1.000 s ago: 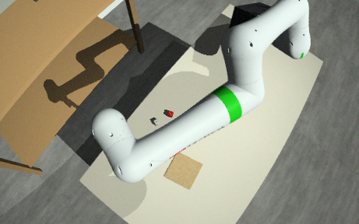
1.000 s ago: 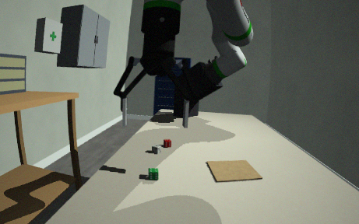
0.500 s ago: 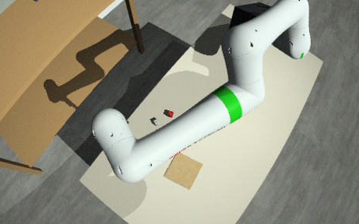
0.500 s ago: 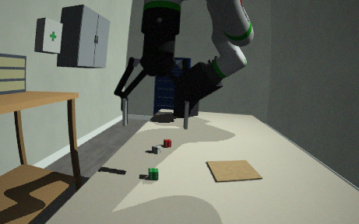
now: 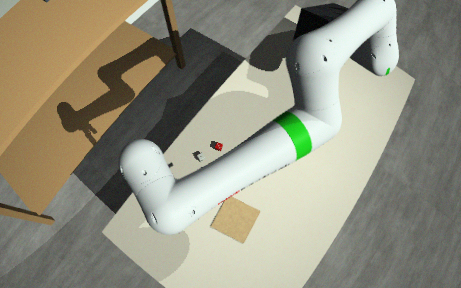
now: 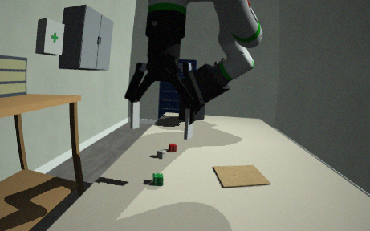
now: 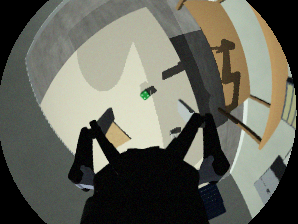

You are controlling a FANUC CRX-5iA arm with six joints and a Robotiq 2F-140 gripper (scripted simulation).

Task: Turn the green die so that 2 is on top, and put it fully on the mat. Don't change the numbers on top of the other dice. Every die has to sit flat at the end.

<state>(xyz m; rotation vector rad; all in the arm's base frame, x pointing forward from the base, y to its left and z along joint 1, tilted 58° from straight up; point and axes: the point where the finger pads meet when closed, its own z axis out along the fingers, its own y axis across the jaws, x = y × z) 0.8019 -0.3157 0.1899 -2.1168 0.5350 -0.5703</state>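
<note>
My gripper is now 13 cm above the green die. Also, from my hand: red die (27 cm behind, 13 cm below, 4 cm to the right); mat (21 cm to the left, 14 cm below, 12 cm behind); grey die (19 cm behind, 13 cm below, 6 cm to the right).
</note>
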